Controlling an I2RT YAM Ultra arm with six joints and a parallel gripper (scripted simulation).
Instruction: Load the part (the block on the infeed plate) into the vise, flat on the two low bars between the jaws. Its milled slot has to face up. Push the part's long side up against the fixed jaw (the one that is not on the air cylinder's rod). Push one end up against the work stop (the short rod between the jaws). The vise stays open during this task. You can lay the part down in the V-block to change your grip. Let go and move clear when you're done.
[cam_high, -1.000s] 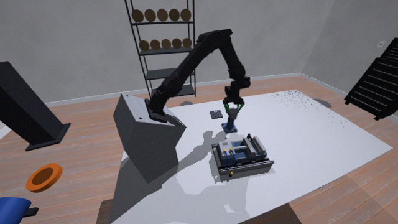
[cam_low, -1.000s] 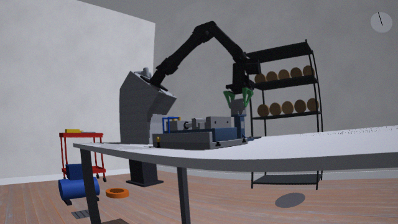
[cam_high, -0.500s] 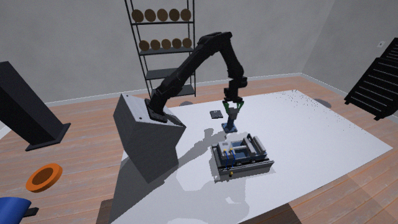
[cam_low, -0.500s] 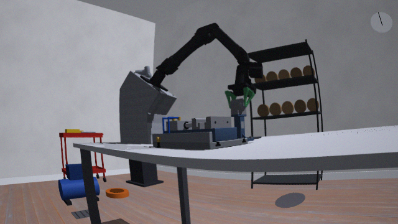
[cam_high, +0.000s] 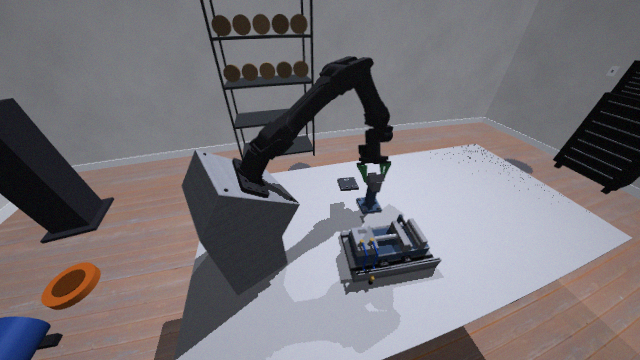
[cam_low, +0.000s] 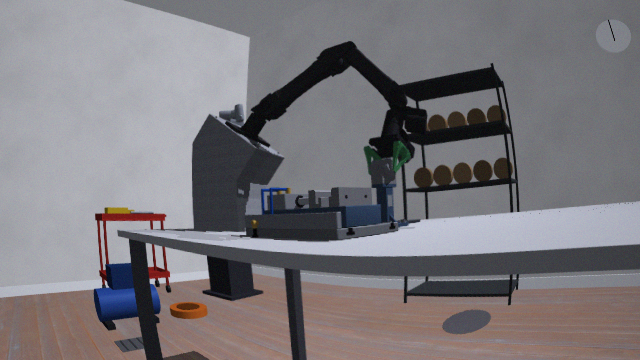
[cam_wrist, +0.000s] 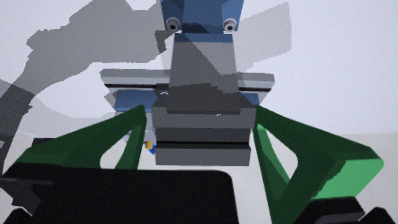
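My gripper is now 1 cm below the part. Round my hand: cylinder rod 8 cm behind, 21 cm to the right, 7 cm below; work stop 1 cm ahead, 19 cm to the right, 6 cm below; moving jaw 3 cm behind, 23 cm to the right, 7 cm below.
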